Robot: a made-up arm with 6 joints.
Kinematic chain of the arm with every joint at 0, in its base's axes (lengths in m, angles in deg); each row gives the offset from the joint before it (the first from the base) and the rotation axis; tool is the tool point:
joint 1: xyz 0 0 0.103 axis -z
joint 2: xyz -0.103 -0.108 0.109 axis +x
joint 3: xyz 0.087 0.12 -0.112 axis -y
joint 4: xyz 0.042 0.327 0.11 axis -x
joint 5: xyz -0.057 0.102 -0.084 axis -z
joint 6: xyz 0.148 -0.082 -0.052 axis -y
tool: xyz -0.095 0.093 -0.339
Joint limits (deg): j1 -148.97..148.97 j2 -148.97..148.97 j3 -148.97..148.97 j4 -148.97..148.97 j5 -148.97..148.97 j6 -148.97..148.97
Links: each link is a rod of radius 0.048 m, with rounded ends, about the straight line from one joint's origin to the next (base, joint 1, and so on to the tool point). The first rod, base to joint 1, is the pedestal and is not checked.
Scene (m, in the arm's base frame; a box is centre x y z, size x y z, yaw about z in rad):
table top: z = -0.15
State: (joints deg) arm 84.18 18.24 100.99 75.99 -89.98 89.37
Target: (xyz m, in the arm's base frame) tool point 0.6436 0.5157 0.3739
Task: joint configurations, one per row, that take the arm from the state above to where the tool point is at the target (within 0.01 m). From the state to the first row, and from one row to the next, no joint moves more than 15 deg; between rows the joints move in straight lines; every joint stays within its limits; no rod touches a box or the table.
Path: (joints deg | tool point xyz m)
1: 71.01 17.43 100.94 65.39 -89.71 95.26 | 0.5330 -0.3394 0.3304
2: 57.83 16.62 100.88 54.79 -89.44 101.16 | 0.6964 -0.0993 0.3595
3: 44.66 15.82 100.83 44.20 -89.17 107.05 | 0.7401 0.2062 0.3743
4: 31.48 15.01 100.78 33.60 -88.91 112.95 | 0.6436 0.5157 0.3739

